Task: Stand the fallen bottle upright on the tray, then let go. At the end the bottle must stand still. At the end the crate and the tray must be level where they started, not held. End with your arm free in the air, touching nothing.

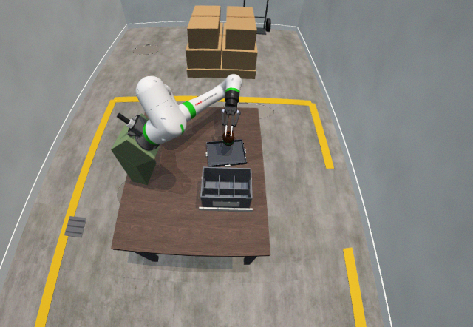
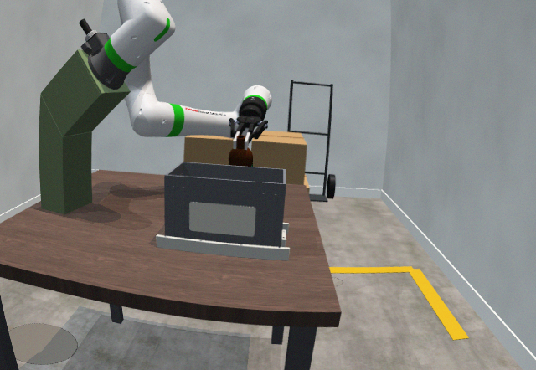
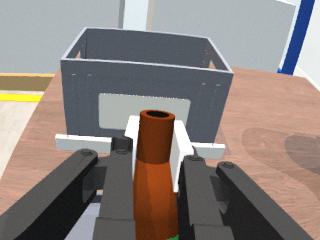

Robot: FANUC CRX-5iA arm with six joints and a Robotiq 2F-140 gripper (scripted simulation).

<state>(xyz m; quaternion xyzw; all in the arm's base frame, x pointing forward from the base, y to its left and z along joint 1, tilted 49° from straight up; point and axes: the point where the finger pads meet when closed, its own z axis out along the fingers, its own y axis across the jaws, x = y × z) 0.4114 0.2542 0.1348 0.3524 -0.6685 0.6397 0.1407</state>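
Right now the brown bottle is 6 cm below my hand. Also, from my hand: grey tray 20 cm below, 2 cm to the right, 1 cm behind; then dark grey crate 32 cm to the right, 13 cm below, 2 cm ahead.
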